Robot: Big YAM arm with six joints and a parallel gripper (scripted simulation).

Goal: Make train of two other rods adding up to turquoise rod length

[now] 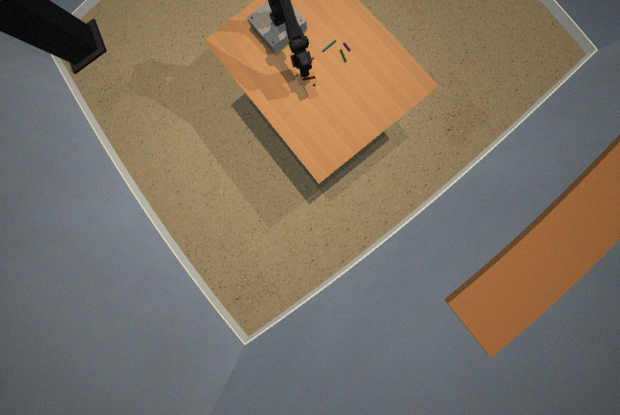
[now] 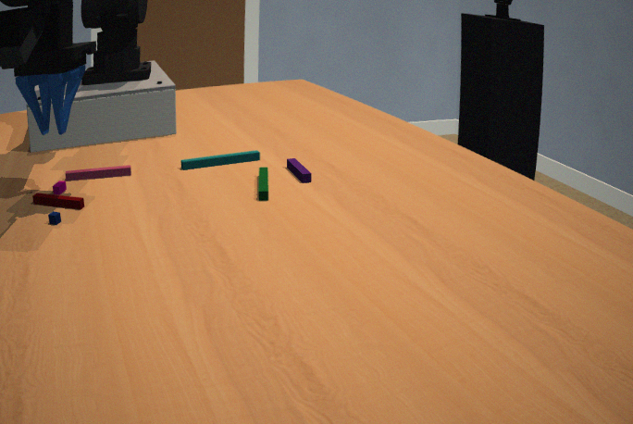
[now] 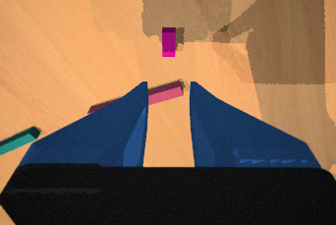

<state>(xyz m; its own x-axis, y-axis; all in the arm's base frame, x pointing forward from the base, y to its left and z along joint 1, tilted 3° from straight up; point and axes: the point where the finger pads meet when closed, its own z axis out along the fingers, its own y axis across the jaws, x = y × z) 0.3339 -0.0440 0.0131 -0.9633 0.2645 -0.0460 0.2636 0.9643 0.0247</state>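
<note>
Right now the magenta rod is 7 cm below my hand. The rest, counted from my hand: pink rod (7 cm below, 5 cm to the left, 5 cm behind); blue rod (10 cm ahead, 7 cm below, 1 cm to the left); red rod (7 cm below, 5 cm ahead, 1 cm to the left).
</note>
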